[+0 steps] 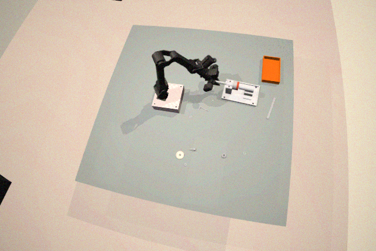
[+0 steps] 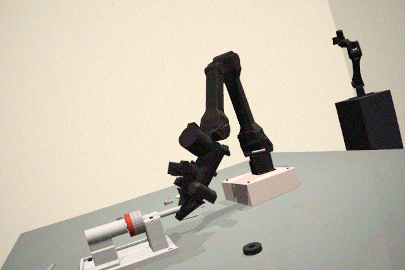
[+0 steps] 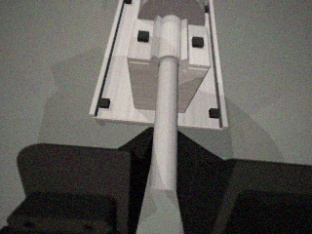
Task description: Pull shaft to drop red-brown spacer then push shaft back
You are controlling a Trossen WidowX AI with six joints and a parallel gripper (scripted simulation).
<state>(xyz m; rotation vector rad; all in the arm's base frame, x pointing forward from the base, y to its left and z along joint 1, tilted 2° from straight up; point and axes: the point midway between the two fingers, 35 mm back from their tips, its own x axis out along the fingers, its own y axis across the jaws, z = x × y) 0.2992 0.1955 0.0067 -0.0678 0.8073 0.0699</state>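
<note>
The grey shaft lies 6 cm ahead of my gripper tip and 2 cm above it. The rest, counted from my gripper tip: black ring (20 cm to the left, 11 cm behind, 5 cm below); orange-red spacer (12 cm ahead, 2 cm above, 1 cm to the left); grey spacer (10 cm ahead, 2 cm above, 1 cm to the left).
</note>
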